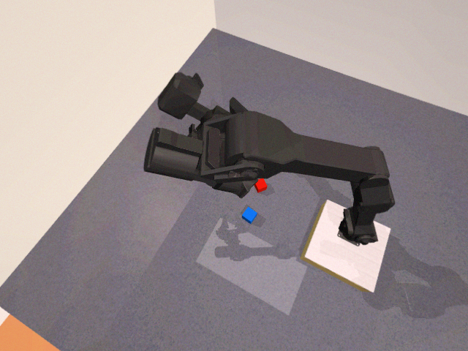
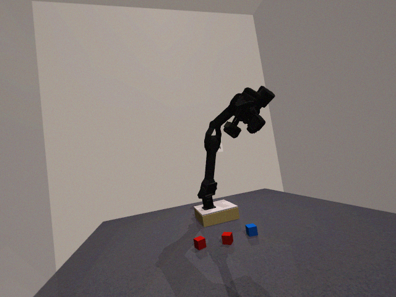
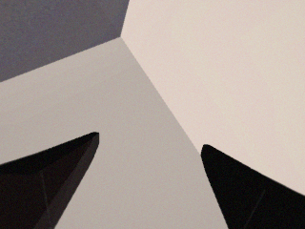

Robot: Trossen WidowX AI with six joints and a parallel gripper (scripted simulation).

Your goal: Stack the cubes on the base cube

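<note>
The blue cube lies 13 cm behind my gripper tip, 8 cm to the left of it and 44 cm below it.
</note>
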